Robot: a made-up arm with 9 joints. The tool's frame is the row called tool.
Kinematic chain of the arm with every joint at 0, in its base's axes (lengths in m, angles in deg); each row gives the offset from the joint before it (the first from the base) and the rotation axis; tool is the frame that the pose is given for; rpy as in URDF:
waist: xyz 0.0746 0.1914 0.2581 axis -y
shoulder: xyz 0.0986 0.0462 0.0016 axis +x
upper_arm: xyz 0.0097 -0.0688 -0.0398 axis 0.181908 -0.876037 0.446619
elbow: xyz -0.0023 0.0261 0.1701 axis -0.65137 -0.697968 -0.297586
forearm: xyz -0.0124 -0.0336 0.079 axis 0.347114 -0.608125 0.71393
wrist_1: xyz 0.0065 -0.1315 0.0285 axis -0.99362 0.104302 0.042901
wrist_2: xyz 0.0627 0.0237 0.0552 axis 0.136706 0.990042 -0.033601
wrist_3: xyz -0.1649 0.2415 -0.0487 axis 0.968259 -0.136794 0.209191
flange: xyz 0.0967 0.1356 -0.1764 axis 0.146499 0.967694 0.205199
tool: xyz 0.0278 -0.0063 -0.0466 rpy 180 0 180
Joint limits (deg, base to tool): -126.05..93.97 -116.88..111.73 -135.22..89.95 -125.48..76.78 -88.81..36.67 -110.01..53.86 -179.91..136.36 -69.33..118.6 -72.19..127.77
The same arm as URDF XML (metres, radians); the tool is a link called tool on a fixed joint. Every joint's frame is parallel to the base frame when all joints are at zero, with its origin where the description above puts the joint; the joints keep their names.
<robot name="arm">
<link name="base_link"/>
<link name="link1"/>
<link name="link2"/>
<link name="link3"/>
<link name="link4"/>
<link name="link5"/>
<link name="link6"/>
<link name="link7"/>
<link name="link8"/>
<link name="link9"/>
<link name="tool"/>
<joint name="waist" type="revolute"><parent link="base_link"/><child link="link1"/><origin xyz="0.0746 0.1914 0.2581"/><axis xyz="0 -1 0"/><limit lower="-2.2" upper="1.6401"/></joint>
<joint name="shoulder" type="revolute"><parent link="link1"/><child link="link2"/><origin xyz="0.0986 0.0462 0.0016"/><axis xyz="1 0 0"/><limit lower="-2.0399" upper="1.9501"/></joint>
<joint name="upper_arm" type="revolute"><parent link="link2"/><child link="link3"/><origin xyz="0.0097 -0.0688 -0.0398"/><axis xyz="0.181908 -0.876037 0.446619"/><limit lower="-2.36" upper="1.5699"/></joint>
<joint name="elbow" type="revolute"><parent link="link3"/><child link="link4"/><origin xyz="-0.0023 0.0261 0.1701"/><axis xyz="-0.65137 -0.697968 -0.297586"/><limit lower="-2.19" upper="1.3401"/></joint>
<joint name="forearm" type="revolute"><parent link="link4"/><child link="link5"/><origin xyz="-0.0124 -0.0336 0.079"/><axis xyz="0.347114 -0.608125 0.71393"/><limit lower="-1.55" upper="0.64"/></joint>
<joint name="wrist_1" type="revolute"><parent link="link5"/><child link="link6"/><origin xyz="0.0065 -0.1315 0.0285"/><axis xyz="-0.99362 0.104302 0.042901"/><limit lower="-1.92" upper="0.94"/></joint>
<joint name="wrist_2" type="revolute"><parent link="link6"/><child link="link7"/><origin xyz="0.0627 0.0237 0.0552"/><axis xyz="0.136706 0.990042 -0.033601"/><limit lower="-3.14" upper="2.3799"/></joint>
<joint name="wrist_3" type="revolute"><parent link="link7"/><child link="link8"/><origin xyz="-0.1649 0.2415 -0.0487"/><axis xyz="0.968259 -0.136794 0.209191"/><limit lower="-1.21" upper="2.07"/></joint>
<joint name="flange" type="revolute"><parent link="link8"/><child link="link9"/><origin xyz="0.0967 0.1356 -0.1764"/><axis xyz="0.146499 0.967694 0.205199"/><limit lower="-1.26" upper="2.23"/></joint>
<joint name="tool_joint" type="fixed"><parent link="link9"/><child link="tool"/><origin xyz="0.0278 -0.0063 -0.0466" rpy="3.1416 0 3.1416"/></joint>
</robot>

